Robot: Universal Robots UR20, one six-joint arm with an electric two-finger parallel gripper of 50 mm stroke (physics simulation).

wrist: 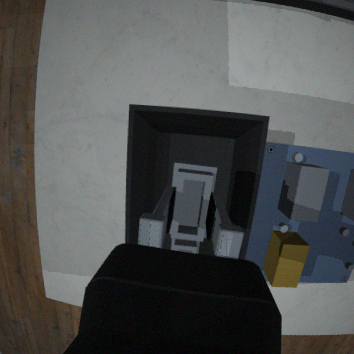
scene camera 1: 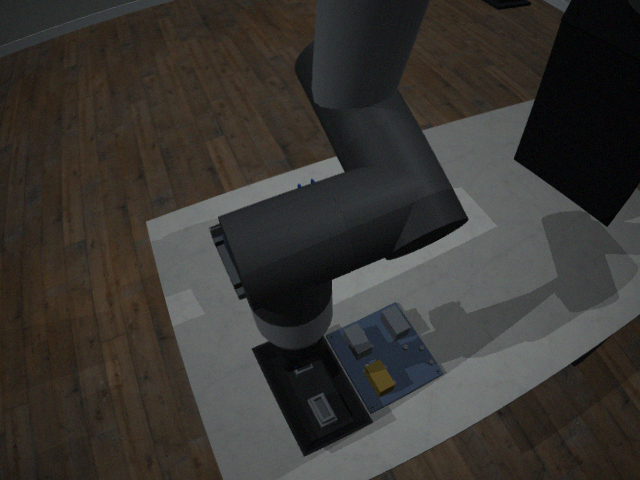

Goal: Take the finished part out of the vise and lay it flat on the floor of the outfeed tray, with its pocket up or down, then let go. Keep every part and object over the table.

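Places are measured from the arm's base along level axes (x left, y up, z ahead), in metres.
Pixels of known places: gripper, fingertip midpoint: (wrist: 190, 202).
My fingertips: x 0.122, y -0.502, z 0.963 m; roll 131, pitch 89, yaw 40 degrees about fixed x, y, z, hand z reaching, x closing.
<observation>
For each thing: its top centre in the pictures, then the offset to it from my fingertips. "pt": a spot on its surface instead. Level surfaces: height alone.
- finished part, top centre: (wrist: 190, 207) (scene camera 1: 297, 353) dx +0.001, dy +0.011, dz +0.000 m
- outfeed tray, surface spot: (wrist: 131, 165) pt dx -0.014, dy -0.056, dz +0.065 m
- grey part, top centre: (wrist: 182, 265) (scene camera 1: 322, 407) dx +0.094, dy -0.051, dz -0.002 m
- vise, top centre: (scene camera 1: 279, 218) dx -0.315, dy +0.002, dz -0.095 m
- blue board, surface height: dy -0.089 m
- yellow block, top centre: (wrist: 290, 266) (scene camera 1: 380, 375) dx +0.085, dy -0.054, dz -0.129 m
My gripper (wrist: 190, 202) is shut on the finished part (scene camera 1: 303, 369) (wrist: 192, 186), a light grey block with its pocket facing the wrist camera. The gripper points down over the outfeed tray (scene camera 1: 277, 387) (wrist: 131, 165), a dark, deep-walled box, and the part is inside the tray's outline in the wrist view. How far it is above the tray floor I cannot tell. In the scene view the fingers are mostly hidden under the wrist. Another grey part (scene camera 1: 322, 409) lies on the tray floor toward the front end. The vise (scene camera 1: 227, 258) is mostly hidden behind the arm.
A blue board (scene camera 1: 361, 384) (wrist: 312, 250) stands right beside the tray, with grey blocks (scene camera 1: 357, 339) (wrist: 310, 192), a yellow block (scene camera 1: 379, 377) (wrist: 287, 260) and small round pegs on it. The table's left edge runs beyond the tray. A tall black box (scene camera 1: 584, 113) stands at the right.
</observation>
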